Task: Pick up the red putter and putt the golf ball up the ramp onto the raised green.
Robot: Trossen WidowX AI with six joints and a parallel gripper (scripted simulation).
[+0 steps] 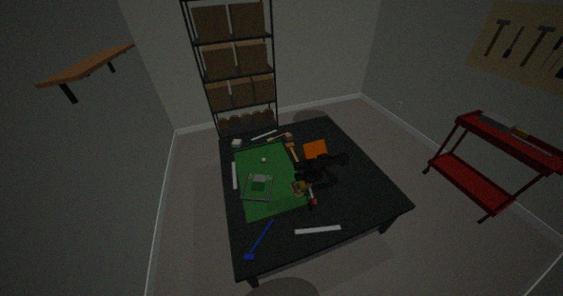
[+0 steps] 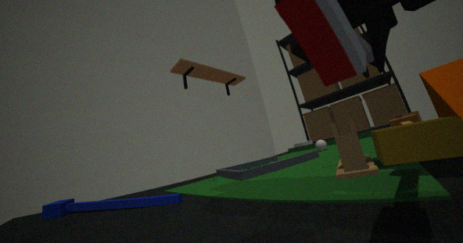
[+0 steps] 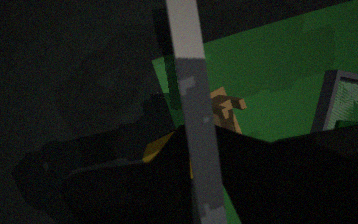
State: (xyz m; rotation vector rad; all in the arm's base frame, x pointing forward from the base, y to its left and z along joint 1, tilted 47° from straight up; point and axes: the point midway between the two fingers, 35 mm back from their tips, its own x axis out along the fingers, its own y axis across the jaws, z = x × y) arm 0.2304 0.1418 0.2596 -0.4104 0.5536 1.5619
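My gripper tip is now 30 mm to the right of the red putter and 20 mm below it. Also, from my gripper tip: wooden stand 70 mm ahead, 50 mm to the right, 80 mm below; then green mat 260 mm ahead, 260 mm to the right, 120 mm below; then yellow block 10 mm behind, 70 mm to the right, 90 mm below.
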